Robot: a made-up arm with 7 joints.
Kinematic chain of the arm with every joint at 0, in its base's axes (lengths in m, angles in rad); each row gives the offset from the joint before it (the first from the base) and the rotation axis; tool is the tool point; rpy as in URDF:
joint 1: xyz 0 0 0.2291 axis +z
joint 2: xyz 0 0 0 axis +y
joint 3: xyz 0 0 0.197 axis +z
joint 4: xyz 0.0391 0 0 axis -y
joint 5: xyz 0.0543 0 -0.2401 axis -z
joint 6: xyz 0 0 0 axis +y
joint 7: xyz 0.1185 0 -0.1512 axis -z
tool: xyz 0 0 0 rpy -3.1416 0 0
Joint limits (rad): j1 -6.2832..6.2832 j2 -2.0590..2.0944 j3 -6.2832..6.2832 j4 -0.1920..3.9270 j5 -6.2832..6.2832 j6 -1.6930..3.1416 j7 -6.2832..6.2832
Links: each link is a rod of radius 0.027 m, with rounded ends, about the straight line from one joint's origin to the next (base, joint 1, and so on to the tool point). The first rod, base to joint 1, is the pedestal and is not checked.
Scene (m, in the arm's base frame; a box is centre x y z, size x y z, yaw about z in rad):
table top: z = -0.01
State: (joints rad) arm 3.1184 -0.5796 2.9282 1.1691 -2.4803 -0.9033 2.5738
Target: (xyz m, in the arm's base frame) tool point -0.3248 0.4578 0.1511
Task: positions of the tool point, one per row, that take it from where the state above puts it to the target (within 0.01 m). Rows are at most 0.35 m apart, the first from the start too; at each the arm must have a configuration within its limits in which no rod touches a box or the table.
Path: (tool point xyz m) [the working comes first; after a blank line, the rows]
Joints at the target: 1.5444 1.1400 0.8531 1.9928 -2.6405 0.3696 2.5738
Straight joint move there: clear.

1: 0.2705 -0.1062 0.1570
2: 0.1969 -0.2866 0.2572
3: -0.0105 -0.3740 0.3660
4: -0.2682 -0.2949 0.4303
5: -0.4520 -0.0609 0.4120
6: -0.4723 0.2315 0.3082
7: -0.3248 0.4578 0.1511

